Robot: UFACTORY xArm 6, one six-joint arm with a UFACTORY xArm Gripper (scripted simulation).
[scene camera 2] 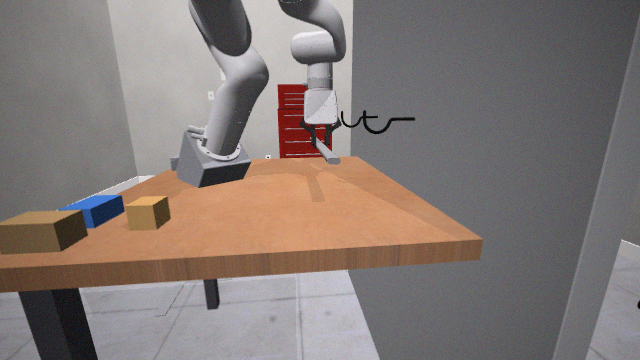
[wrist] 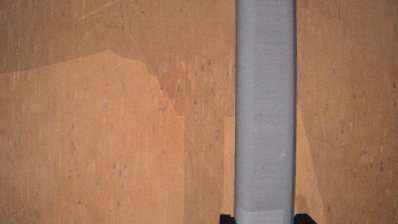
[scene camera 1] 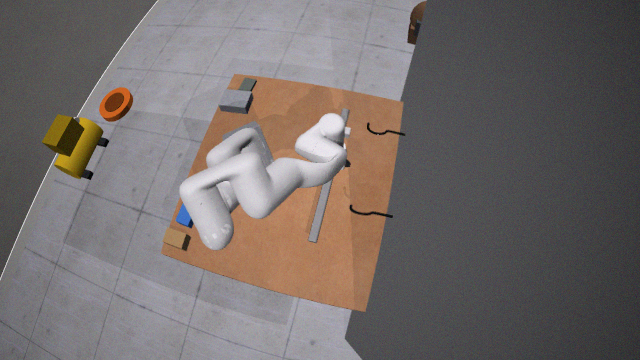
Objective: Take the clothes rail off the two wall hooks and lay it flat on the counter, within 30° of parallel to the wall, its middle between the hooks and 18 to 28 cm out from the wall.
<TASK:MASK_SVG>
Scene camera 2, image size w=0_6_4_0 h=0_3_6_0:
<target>my gripper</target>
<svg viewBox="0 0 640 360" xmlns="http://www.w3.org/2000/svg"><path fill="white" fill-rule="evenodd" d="M311 88L305 91L304 116L299 126L311 134L311 145L316 148L315 125L325 125L325 146L328 147L330 145L330 134L342 125L338 118L336 91L331 88Z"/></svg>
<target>blue block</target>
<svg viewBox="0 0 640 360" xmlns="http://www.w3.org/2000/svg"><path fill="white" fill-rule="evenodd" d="M125 209L122 195L94 195L58 209L58 211L82 210L86 228L88 229L104 224L124 213Z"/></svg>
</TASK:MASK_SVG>
